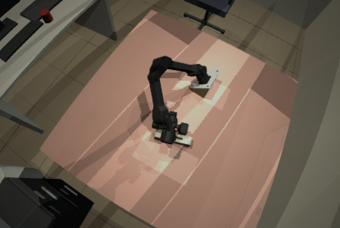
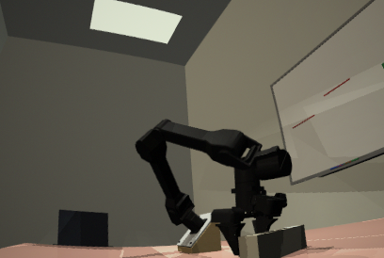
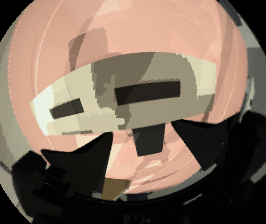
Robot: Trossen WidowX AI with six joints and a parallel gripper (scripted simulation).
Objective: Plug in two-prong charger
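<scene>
Right now the two-prong charger is 2 cm ahead of my gripper tip and 1 cm above it.
</scene>
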